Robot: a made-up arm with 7 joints.
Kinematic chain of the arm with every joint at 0, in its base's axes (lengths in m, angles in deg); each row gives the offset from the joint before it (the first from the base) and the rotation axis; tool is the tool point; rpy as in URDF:
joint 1: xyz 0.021 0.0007 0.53 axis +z
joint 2: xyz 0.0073 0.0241 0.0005 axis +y
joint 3: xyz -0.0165 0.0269 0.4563 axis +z
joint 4: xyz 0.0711 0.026 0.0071 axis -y
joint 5: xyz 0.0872 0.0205 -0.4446 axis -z
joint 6: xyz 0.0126 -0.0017 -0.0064 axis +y
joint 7: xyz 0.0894 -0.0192 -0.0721 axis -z
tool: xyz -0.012 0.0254 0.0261 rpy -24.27 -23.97 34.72
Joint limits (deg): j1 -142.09..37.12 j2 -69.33..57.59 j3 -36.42..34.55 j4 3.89..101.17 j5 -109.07..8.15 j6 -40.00..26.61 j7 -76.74..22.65
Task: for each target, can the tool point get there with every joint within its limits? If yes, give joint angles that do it. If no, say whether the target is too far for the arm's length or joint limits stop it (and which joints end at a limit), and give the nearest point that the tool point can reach.
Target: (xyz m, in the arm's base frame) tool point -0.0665 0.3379 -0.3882
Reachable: no: joint limits stop it (at a limit: joint 1, joint 2, joint 6, joint 7) | nearest point 0.1373 0.3263 0.2082 | short by 0.630 m
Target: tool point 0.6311 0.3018 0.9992
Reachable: yes | joints 10.09 11.59 2.98 87.64 -50.39 -9.78 -29.81
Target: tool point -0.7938 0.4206 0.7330
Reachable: no: joint limits stop it (at a limit: joint 2, joint 3, joint 4, joint 6, joint 7) | nearest point -0.5815 0.3112 1.0309 | short by 0.382 m
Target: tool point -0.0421 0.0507 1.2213
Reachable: yes | joints -102.46 -57.90 -19.24 64.69 -20.91 -3.63 -23.11
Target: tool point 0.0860 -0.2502 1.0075
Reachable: yes | joints -67.81 -40.46 -14.61 40.50 -2.08 -4.39 -23.13
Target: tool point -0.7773 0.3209 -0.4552
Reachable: no: too far | nearest point -0.4796 -0.0712 0.2528 | short by 0.862 m
